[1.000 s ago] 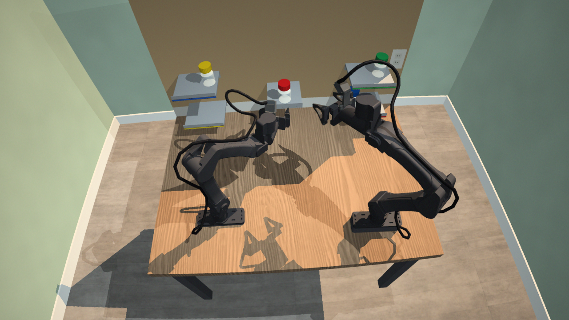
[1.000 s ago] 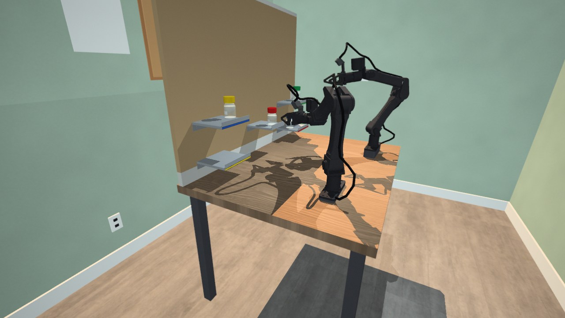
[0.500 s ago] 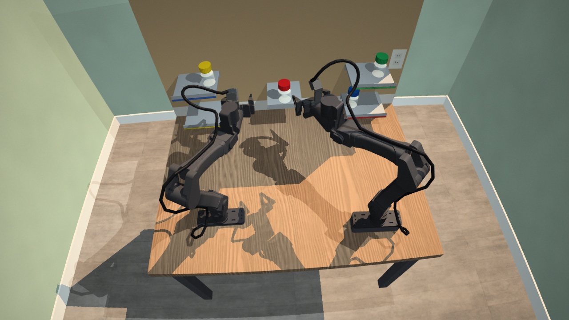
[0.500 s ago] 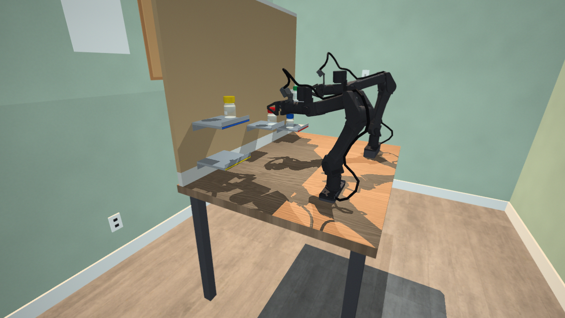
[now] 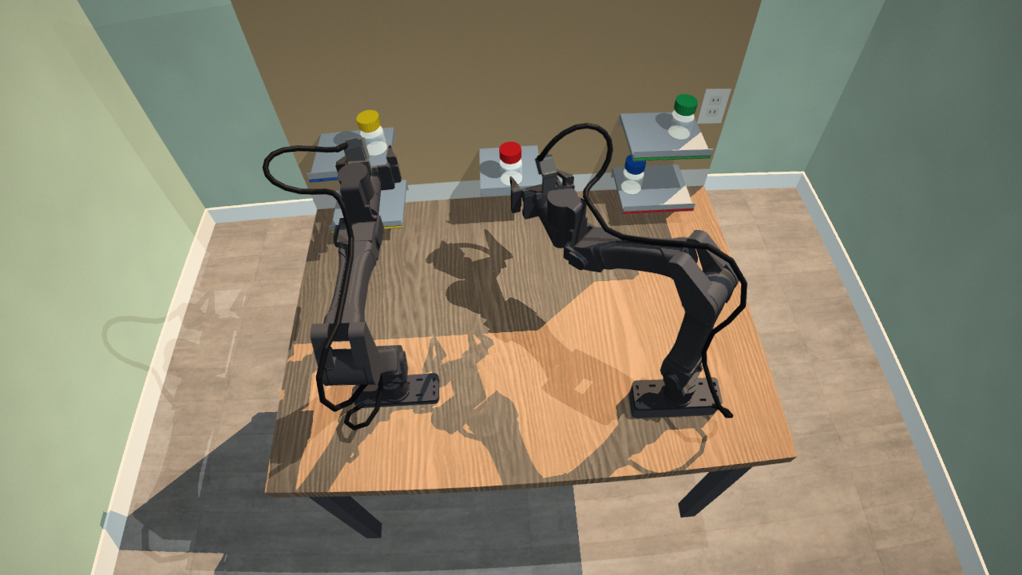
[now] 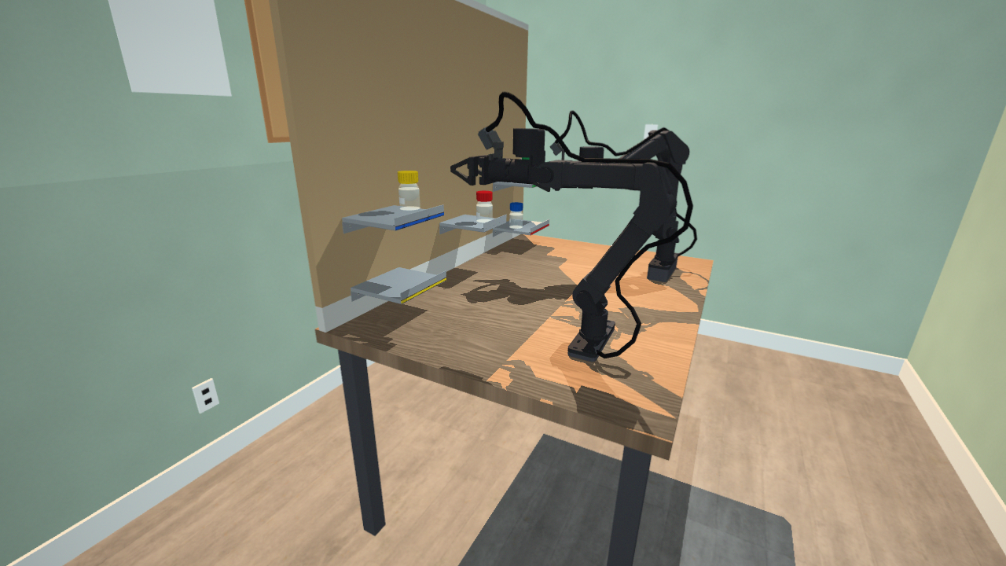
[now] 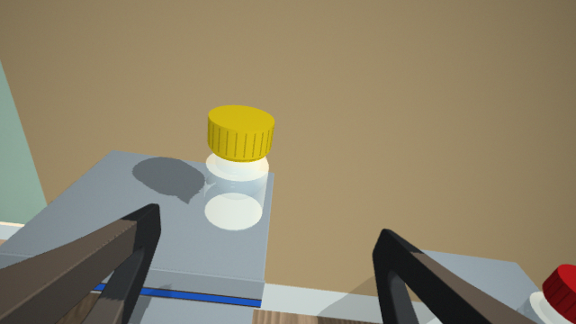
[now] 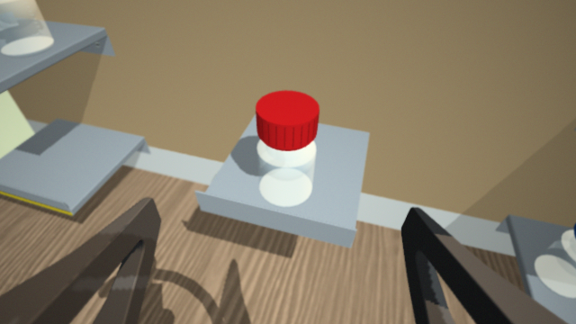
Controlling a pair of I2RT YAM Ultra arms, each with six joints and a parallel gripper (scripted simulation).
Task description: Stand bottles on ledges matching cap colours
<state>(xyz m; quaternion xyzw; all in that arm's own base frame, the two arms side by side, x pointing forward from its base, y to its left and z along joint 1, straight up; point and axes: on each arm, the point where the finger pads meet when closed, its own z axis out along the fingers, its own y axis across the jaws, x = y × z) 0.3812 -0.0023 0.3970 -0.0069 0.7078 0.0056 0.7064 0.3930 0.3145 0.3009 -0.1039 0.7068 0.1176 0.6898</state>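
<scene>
Now: right hand 150 mm short of the red-capped bottle, 110 mm above it and 60 mm to the right of it. Round my right hand: brown wall panel 300 mm ahead, 100 mm above, 70 mm to the left; blue-capped bottle 270 mm to the right, 230 mm ahead, 210 mm below; yellow-capped bottle 400 mm to the left, 160 mm ahead, 10 mm below.
</scene>
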